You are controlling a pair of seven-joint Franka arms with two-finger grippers.
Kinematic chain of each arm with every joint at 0, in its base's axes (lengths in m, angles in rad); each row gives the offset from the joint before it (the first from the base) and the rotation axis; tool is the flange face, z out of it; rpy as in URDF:
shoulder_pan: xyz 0 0 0.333 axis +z
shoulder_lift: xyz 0 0 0 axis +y
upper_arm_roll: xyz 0 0 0.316 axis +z
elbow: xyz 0.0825 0 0 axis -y
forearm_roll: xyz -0.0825 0 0.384 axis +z
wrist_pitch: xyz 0 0 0 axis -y
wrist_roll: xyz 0.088 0 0 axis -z
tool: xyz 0 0 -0.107 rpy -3.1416 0 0
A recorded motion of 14 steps. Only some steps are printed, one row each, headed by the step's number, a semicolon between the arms.
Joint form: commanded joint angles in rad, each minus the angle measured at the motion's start. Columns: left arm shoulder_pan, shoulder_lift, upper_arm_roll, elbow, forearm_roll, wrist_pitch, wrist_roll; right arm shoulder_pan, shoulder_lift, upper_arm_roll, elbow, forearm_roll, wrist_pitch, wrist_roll.
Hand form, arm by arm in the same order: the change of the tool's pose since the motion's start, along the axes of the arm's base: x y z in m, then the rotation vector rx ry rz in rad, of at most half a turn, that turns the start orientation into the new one. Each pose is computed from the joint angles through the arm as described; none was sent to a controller.
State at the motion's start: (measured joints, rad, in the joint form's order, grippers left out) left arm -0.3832 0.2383 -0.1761 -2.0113 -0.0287 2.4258 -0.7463; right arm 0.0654 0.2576 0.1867 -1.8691 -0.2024 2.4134 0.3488
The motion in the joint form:
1: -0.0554 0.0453 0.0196 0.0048 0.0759 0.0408 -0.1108; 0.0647 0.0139 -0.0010 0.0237 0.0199 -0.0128 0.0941
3: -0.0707 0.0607 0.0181 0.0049 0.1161 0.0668 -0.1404; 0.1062 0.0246 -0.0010 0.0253 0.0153 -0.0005 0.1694
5: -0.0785 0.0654 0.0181 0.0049 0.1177 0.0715 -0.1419; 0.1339 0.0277 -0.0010 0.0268 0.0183 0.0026 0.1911
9: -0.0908 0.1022 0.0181 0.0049 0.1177 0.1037 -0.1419; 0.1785 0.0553 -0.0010 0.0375 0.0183 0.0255 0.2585
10: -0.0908 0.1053 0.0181 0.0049 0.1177 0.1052 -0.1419; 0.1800 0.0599 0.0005 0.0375 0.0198 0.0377 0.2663
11: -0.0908 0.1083 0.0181 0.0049 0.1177 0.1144 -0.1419; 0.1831 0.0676 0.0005 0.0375 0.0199 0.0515 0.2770
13: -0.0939 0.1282 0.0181 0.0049 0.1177 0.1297 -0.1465; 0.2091 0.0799 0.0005 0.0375 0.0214 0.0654 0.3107
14: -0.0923 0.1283 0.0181 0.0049 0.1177 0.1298 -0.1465; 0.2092 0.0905 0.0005 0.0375 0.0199 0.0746 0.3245
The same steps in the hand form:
1: -0.0073 -0.0215 -0.0215 0.0312 -0.0178 0.0255; -0.0060 0.0403 0.0011 0.0449 0.0081 -0.0389
3: -0.0113 -0.0316 -0.0280 0.0412 -0.0398 0.0114; -0.0126 0.0666 -0.0035 0.0679 0.0062 -0.0655
5: -0.0138 -0.0358 -0.0304 0.0409 -0.0400 0.0039; -0.0182 0.0837 -0.0044 0.0781 0.0074 -0.0597
9: -0.0166 -0.0436 -0.0495 0.0371 -0.0324 -0.0089; -0.0239 0.1128 -0.0145 0.1074 0.0082 -0.0775
10: -0.0166 -0.0436 -0.0512 0.0375 -0.0308 -0.0090; -0.0237 0.1152 -0.0160 0.1165 0.0035 -0.0813
11: -0.0160 -0.0441 -0.0521 0.0331 -0.0353 -0.0089; -0.0232 0.1179 -0.0194 0.1250 -0.0001 -0.0869
13: -0.0168 -0.0462 -0.0627 0.0318 -0.0289 -0.0077; -0.0290 0.1343 -0.0258 0.1403 0.0036 -0.0926
14: -0.0162 -0.0454 -0.0628 0.0318 -0.0289 -0.0061; -0.0280 0.1349 -0.0317 0.1452 0.0061 -0.1042

